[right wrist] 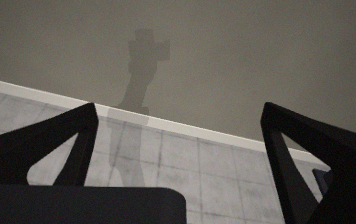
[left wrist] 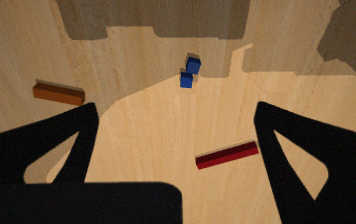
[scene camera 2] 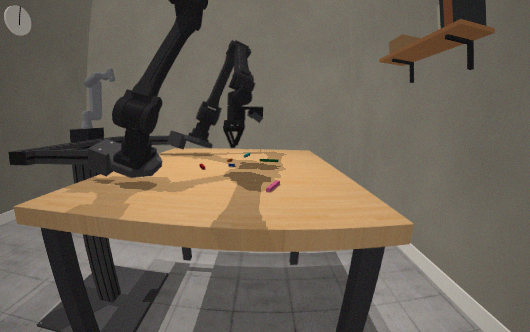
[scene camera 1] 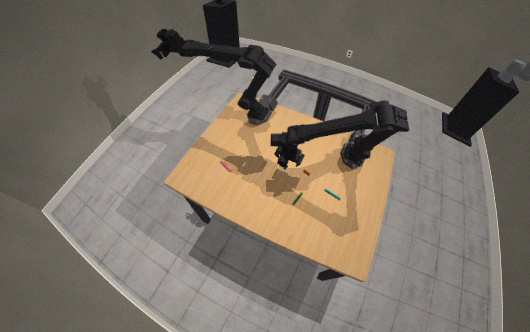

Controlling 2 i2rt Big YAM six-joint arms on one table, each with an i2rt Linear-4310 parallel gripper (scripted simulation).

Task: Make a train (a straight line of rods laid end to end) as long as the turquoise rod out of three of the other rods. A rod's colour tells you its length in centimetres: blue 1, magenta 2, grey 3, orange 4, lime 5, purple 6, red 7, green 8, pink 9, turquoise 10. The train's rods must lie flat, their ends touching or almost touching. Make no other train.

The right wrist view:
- right gripper: 179, 112
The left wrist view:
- left gripper: 176, 111
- orange rod: 42, 91
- red rod: 248, 149
